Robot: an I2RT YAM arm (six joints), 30 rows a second.
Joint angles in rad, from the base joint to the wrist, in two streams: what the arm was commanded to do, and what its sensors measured. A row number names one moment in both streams.
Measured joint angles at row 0:
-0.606, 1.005, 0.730, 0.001, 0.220, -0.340
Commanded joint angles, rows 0 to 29:
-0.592, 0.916, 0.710, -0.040, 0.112, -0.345
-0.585, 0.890, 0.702, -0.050, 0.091, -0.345
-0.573, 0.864, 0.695, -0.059, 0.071, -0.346
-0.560, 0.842, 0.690, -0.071, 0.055, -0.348
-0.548, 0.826, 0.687, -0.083, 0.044, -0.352
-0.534, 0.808, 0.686, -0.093, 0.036, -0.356
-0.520, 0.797, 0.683, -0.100, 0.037, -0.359
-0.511, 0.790, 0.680, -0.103, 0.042, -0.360
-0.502, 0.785, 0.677, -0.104, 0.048, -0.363
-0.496, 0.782, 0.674, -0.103, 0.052, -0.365
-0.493, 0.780, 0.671, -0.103, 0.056, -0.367
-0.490, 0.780, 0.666, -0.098, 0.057, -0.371
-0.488, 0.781, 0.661, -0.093, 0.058, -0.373
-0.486, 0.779, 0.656, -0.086, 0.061, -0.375
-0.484, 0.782, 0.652, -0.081, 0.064, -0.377
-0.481, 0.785, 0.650, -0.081, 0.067, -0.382
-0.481, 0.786, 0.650, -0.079, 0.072, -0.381
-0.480, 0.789, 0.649, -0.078, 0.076, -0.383
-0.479, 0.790, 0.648, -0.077, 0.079, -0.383
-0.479, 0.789, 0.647, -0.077, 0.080, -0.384
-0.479, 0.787, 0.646, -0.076, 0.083, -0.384
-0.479, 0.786, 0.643, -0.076, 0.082, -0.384
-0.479, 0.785, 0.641, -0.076, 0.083, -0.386
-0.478, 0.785, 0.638, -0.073, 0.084, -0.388
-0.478, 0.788, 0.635, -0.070, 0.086, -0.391
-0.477, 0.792, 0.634, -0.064, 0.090, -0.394
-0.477, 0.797, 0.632, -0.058, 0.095, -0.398
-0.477, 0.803, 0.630, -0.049, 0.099, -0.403
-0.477, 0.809, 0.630, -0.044, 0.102, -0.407
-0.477, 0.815, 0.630, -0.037, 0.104, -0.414
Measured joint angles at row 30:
-0.482, 0.804, 0.646, -0.072, 0.090, -0.384
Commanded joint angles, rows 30 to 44:
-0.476, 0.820, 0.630, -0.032, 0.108, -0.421
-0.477, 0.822, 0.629, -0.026, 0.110, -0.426
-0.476, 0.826, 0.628, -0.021, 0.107, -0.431
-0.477, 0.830, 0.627, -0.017, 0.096, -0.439
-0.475, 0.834, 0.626, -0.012, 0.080, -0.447
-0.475, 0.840, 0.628, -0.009, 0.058, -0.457
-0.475, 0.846, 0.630, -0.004, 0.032, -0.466
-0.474, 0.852, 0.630, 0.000, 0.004, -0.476
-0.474, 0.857, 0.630, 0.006, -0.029, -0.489
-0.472, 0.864, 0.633, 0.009, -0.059, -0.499
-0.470, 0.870, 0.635, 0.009, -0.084, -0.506
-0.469, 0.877, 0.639, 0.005, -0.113, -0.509
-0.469, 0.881, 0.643, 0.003, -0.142, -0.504
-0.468, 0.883, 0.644, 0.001, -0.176, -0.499
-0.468, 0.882, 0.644, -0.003, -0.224, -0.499
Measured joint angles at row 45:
-0.475, 0.882, 0.639, -0.022, -0.079, -0.474
